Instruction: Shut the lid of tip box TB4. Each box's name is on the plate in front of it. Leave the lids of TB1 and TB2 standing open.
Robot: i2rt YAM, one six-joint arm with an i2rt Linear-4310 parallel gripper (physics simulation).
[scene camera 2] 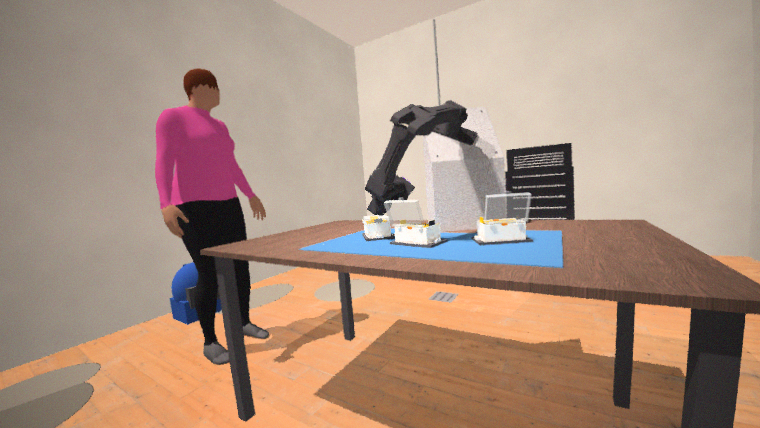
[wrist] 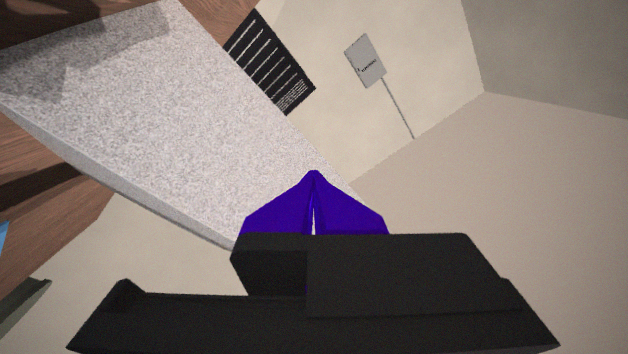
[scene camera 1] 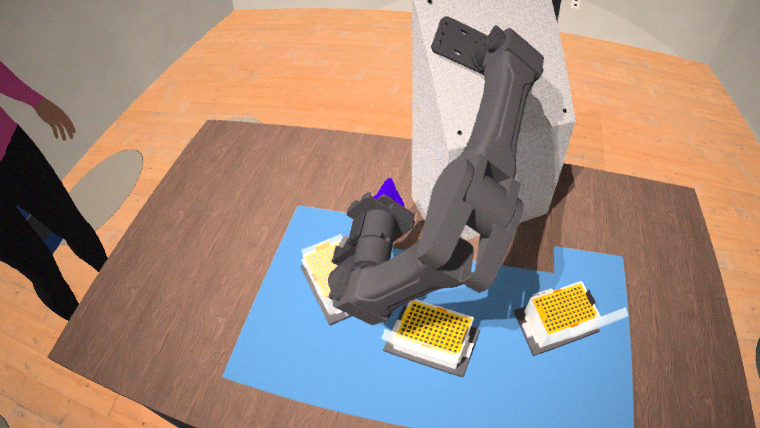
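Three white tip boxes with yellow racks stand on dark bases. The left box is partly hidden by the arm in scene camera 1; its rack looks pale, as under a clear lid, and no upright lid shows on it. The middle box has its clear lid standing open. The right box also has its clear lid standing open. The name plates cannot be read. My gripper is shut and empty, its purple fingers pointing toward the pedestal, away from the boxes.
The boxes stand on a blue mat on a brown table. A speckled pedestal rises behind them, close to the gripper. The arm's forearm hangs over the left and middle boxes. A person stands at the left.
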